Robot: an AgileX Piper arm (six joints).
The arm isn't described. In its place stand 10 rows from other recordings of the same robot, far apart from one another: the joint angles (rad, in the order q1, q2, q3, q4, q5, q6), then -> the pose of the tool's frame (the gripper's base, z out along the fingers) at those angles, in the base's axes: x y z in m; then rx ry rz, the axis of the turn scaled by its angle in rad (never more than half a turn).
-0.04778 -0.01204 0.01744 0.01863 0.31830 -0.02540 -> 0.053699, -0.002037, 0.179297, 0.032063, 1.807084, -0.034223
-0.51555 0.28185 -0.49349 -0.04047 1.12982 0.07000 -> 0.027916, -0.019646, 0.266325, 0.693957, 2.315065, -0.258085
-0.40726 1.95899 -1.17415 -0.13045 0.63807 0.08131 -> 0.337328, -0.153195, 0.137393, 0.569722, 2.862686, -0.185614
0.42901 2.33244 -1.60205 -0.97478 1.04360 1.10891 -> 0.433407, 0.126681, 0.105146, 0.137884, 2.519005, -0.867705
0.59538 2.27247 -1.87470 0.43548 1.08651 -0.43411 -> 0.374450, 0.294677, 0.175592, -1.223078, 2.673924, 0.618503
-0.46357 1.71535 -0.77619 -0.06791 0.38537 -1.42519 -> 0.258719, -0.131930, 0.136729, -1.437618, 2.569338, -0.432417
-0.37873 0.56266 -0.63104 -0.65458 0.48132 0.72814 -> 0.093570, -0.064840, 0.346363, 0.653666, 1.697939, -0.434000
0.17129 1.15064 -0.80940 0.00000 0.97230 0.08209 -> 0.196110, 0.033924, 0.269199, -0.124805, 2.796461, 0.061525
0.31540 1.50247 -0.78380 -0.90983 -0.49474 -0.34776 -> 0.288808, 0.130113, 0.251230, -1.457189, 1.166169, -0.247835
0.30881 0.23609 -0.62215 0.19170 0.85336 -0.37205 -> 0.026102, 0.022040, 0.327814, -0.622473, 1.839546, 0.182119
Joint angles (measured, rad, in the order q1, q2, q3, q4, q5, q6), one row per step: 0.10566, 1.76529, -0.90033, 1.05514, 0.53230, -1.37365; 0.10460, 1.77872, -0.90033, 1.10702, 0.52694, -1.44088; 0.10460, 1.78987, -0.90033, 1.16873, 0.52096, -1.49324; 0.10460, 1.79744, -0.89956, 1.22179, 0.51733, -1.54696; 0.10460, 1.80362, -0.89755, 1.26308, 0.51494, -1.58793; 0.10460, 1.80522, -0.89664, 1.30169, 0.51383, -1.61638; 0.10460, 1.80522, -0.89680, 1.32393, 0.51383, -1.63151; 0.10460, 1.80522, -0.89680, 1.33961, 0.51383, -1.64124; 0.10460, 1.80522, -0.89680, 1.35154, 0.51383, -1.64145; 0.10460, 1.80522, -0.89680, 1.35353, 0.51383, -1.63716
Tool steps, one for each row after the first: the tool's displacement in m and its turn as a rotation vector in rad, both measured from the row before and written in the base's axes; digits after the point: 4 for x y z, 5 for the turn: 0.0023, 0.0006, -0.0029, 0.00558, -0.01858, 0.01124; 0.0024, 0.0010, -0.0020, 0.01692, -0.01344, -0.00782; 0.0018, 0.0008, -0.0012, 0.01087, -0.01674, -0.00020; 0.0011, 0.0005, -0.0014, 0.00816, -0.01093, -0.00119; 0.0011, 0.0005, 0.0004, 0.01268, -0.00995, -0.00813; 0.0007, 0.0003, 0.0007, 0.00829, -0.00652, -0.00534; 0.0005, 0.0002, 0.0005, 0.00619, -0.00402, -0.00450; 0.0004, 0.0002, 0.0004, 0.00799, 0.00074, -0.00858; 0.0001, 0.0000, 0.0001, 0.00333, 0.00242, -0.00450
